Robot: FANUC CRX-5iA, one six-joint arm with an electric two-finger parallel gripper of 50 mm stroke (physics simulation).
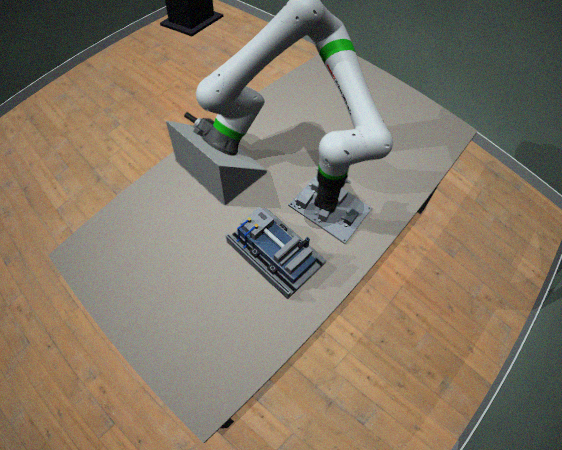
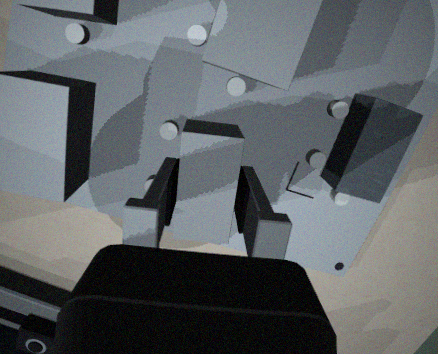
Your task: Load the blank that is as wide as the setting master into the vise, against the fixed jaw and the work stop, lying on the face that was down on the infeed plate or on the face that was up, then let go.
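Where they show: gripper, fingertip midpoint: [image 1: 326,210] [image 2: 207,181]; arm's base, origin of the base link: [image 1: 219,145].
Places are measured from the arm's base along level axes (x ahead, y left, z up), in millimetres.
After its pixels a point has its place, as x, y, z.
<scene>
My gripper [image 1: 326,207] @[460, 37, -83] [image 2: 207,181] @[460, 37, -83] is shut on a light grey blank [image 1: 324,215] @[469, 10, -74] [image 2: 210,165] @[458, 49, -74], with one finger on each side of it, at the infeed plate's edge nearest the vise. Whether its underside touches the infeed plate [image 1: 345,235] @[567, 5, -110] [image 2: 320,235] @[550, 7, -110] is hidden. A darker block [image 1: 351,216] @[549, 71, -85] [image 2: 385,150] @[551, 79, -85], which may be the setting master, sits on the plate to the right. The vise [image 1: 270,245] @[387, -206, -58] [image 2: 15,300] @[349, -93, -98] stands beside the plate, with a gap between its two jaw bars. A small dark post [image 1: 306,243] @[483, -136, -43], which may be the work stop, stands at the end of the jaws.
Other grey blanks [image 1: 304,197] @[369, 32, -74] [image 2: 32,135] @[370, 42, -74] [image 2: 265,40] @[467, 112, -74] stand on the plate, among short round pins [image 2: 236,86] @[463, 88, -102] [image 2: 169,130] @[433, 55, -102]. Blue hoses [image 1: 242,229] rise at the vise's far end. The grey wedge-shaped pedestal [image 1: 195,160] @[-9, -121, 24] under the arm base stands behind the vise.
</scene>
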